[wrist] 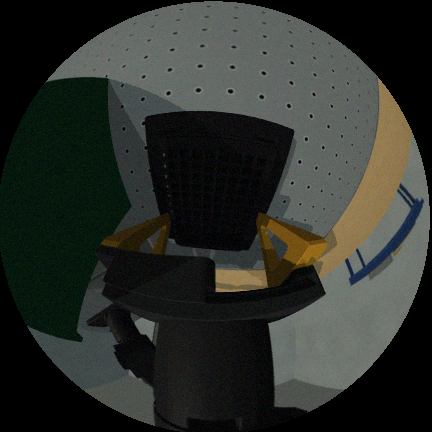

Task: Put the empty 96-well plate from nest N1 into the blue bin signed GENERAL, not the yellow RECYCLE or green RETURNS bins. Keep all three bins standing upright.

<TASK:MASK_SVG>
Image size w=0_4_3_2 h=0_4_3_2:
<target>my gripper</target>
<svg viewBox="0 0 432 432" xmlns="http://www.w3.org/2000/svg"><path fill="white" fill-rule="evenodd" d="M104 237L94 252L95 256L107 268L102 279L105 285L101 294L120 307L147 320L159 323L153 368L153 396L155 410L158 414L171 423L184 428L190 428L199 419L229 419L229 422L238 430L250 428L267 418L274 407L273 361L268 323L279 320L306 307L325 294L313 266L313 263L327 246L323 237L258 212L256 227L264 262L267 288L229 292L215 292L215 262L211 258L165 254L171 223L168 212ZM160 229L152 251L150 253L140 252L139 245ZM266 228L287 244L287 250L281 260L271 244Z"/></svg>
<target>black 96-well plate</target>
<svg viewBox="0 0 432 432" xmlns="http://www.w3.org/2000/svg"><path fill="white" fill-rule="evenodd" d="M161 134L158 140L162 178L176 244L197 248L240 251L256 216L277 152L275 144L253 138L220 133L175 132Z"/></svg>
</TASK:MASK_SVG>
